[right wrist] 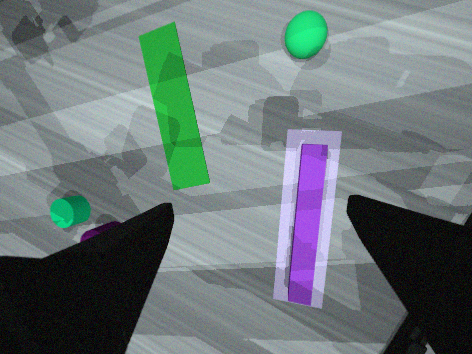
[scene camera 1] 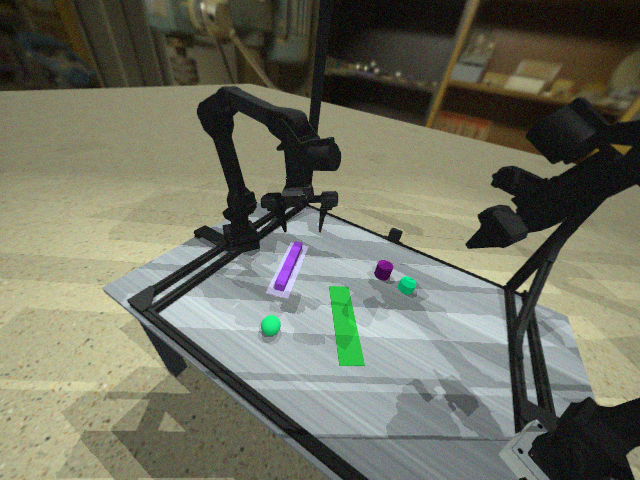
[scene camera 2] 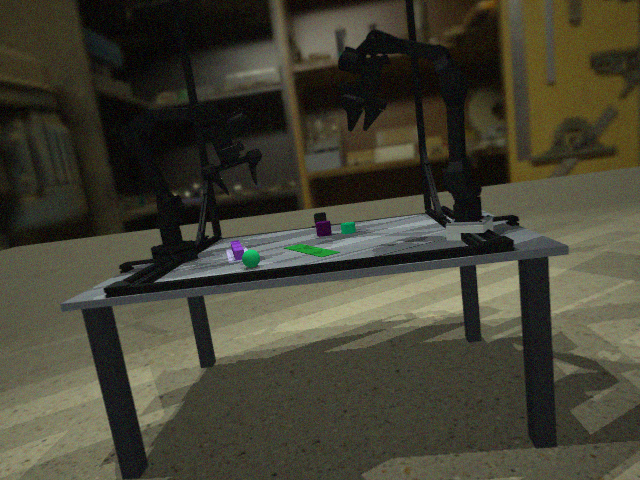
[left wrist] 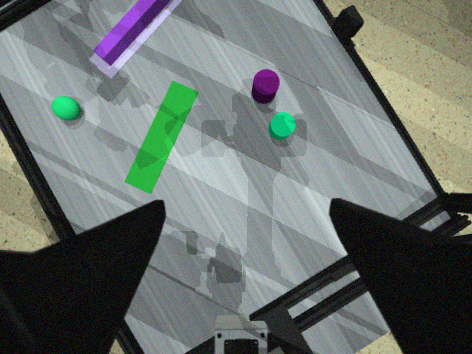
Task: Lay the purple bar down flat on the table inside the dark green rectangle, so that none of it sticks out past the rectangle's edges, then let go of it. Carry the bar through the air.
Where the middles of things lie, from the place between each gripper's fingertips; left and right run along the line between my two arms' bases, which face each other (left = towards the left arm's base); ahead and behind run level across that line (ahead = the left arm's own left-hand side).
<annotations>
The purple bar (right wrist: 313, 157) lies 19 cm below my right hand, 7 cm to the right of it and 3 cm behind it. Also, from my right hand: green rectangle (scene camera 1: 349, 349): 21 cm below, 19 cm to the left; pale lilac rectangle (right wrist: 295, 138): 21 cm below, 7 cm to the right, 3 cm behind; green ball (right wrist: 305, 35): 18 cm below, 16 cm ahead, 6 cm to the left.
Right now the teal cylinder (right wrist: 65, 212) is 32 cm below my left hand, 13 cm behind it and 9 cm to the right of it. From my left hand the other things lie so: green rectangle (33 cm below, 17 cm to the right, 11 cm ahead); then green ball (31 cm below, 30 cm to the right, 27 cm ahead); then purple cylinder (left wrist: 266, 82) (31 cm below, 18 cm to the right, 13 cm behind).
</annotations>
